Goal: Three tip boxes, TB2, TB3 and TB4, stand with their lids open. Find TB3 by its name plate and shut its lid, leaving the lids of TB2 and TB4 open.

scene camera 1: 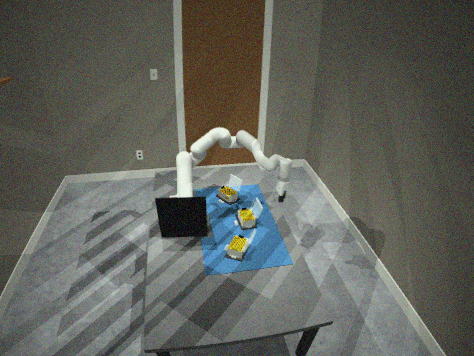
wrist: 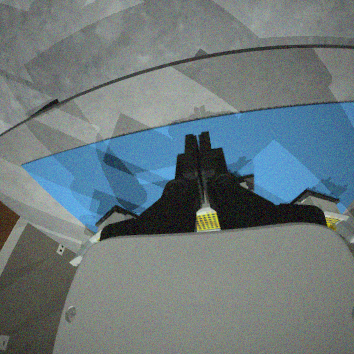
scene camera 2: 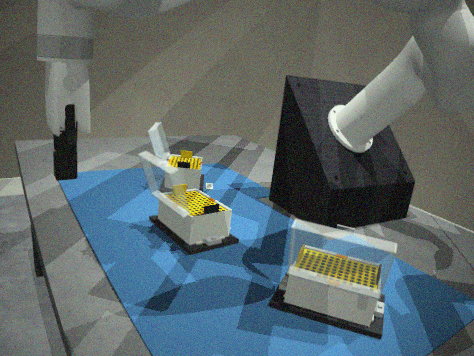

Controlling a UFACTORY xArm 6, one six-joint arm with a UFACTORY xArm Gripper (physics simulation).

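Where they show: gripper, between the fingertips: (scene camera 1: 280, 201) (wrist: 200, 149) (scene camera 2: 65, 178); arm's base, origin of its link: (scene camera 1: 185, 201) (scene camera 2: 349, 129).
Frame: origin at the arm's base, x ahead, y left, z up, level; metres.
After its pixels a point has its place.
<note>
Three tip boxes with yellow racks have their clear lids up. The box nearest the door (scene camera 1: 228, 194) (scene camera 2: 327, 297) @(x 0.373, y 0.269, z -0.164 m) (wrist: 117, 216) @(x 0.391, y 0.214, z -0.180 m) has its lid on the door side. The middle box (scene camera 1: 246, 219) (scene camera 2: 192, 226) @(x 0.425, y 0.017, z -0.156 m) (wrist: 207, 221) @(x 0.460, y -0.025, z -0.098 m) and the box farthest from the door (scene camera 1: 237, 248) (scene camera 2: 185, 176) @(x 0.288, y -0.233, z -0.158 m) (wrist: 322, 202) @(x 0.304, y -0.299, z -0.176 m) have lids on the side away from the robot base. The name plates are too small to read, so I cannot tell which is TB3. My gripper (scene camera 1: 281, 199) @(x 0.616, y -0.046, z -0.070 m) (scene camera 2: 65, 177) @(x 0.616, y -0.046, z -0.070 m) (wrist: 200, 149) @(x 0.616, y -0.046, z -0.070 m) is shut and empty, raised on the table's outer side, apart from all lids; it partly hides the boxes in the wrist view.
The boxes stand on a blue mat (scene camera 1: 275, 250) @(x 0.478, y -0.344, z -0.199 m) (scene camera 2: 90, 185) @(x 0.481, y -0.354, z -0.199 m) (wrist: 300, 130) @(x 0.517, y -0.206, z -0.199 m) on the grey table (scene camera 1: 225, 305) @(x 0.097, y -0.646, z -0.201 m) (wrist: 250, 80) @(x 0.613, y -0.125, z -0.202 m). The black block (scene camera 1: 182, 216) @(x -0.030, y -0.099, z -0.034 m) (scene camera 2: 300, 165) @(x 0.127, y -0.024, z -0.085 m) under the arm's base stands on the side opposite my gripper. The table's outer edge passes near my gripper.
</note>
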